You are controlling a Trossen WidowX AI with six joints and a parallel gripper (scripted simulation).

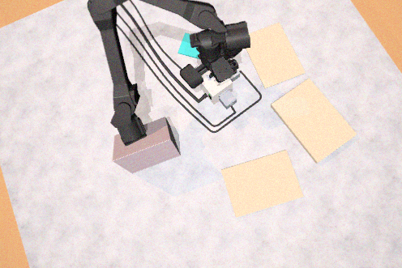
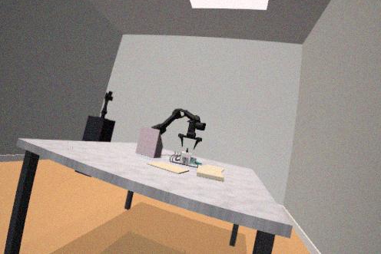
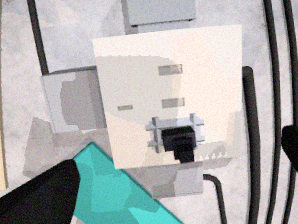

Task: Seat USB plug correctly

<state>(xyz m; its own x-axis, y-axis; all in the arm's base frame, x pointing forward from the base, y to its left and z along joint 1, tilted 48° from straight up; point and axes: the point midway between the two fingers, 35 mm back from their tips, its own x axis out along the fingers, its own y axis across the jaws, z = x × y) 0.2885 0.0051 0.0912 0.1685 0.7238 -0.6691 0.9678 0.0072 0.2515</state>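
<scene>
The USB plug lies 2 cm below my gripper tip. The rest, counted from my gripper tip: USB socket (1 cm to the left, 4 cm below); then cyan flat piece (4 cm ahead, 14 cm to the left, 11 cm below).
</scene>
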